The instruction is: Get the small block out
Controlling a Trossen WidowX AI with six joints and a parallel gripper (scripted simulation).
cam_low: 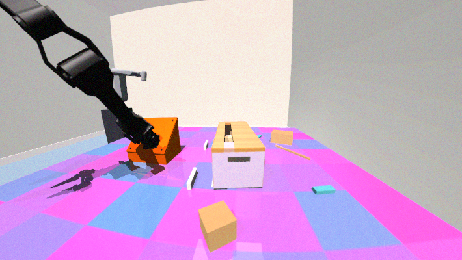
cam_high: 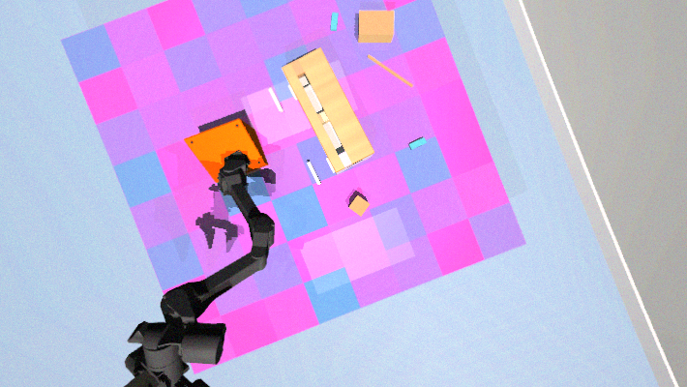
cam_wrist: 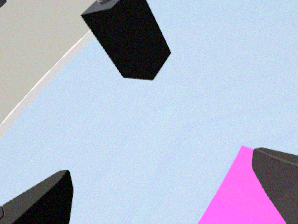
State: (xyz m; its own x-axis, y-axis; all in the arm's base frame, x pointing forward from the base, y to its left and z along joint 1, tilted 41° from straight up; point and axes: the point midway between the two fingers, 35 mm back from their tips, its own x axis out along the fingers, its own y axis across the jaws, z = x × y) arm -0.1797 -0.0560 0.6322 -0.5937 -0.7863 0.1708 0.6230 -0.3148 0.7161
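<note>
The small tan block is 570 mm ahead of my gripper tip, 470 mm to the left of it and 400 mm below it. Also, from my gripper tip: larger tan box (890 mm ahead, 680 mm to the left, 460 mm below); thin stick (870 mm ahead, 530 mm to the left, 480 mm below).
</note>
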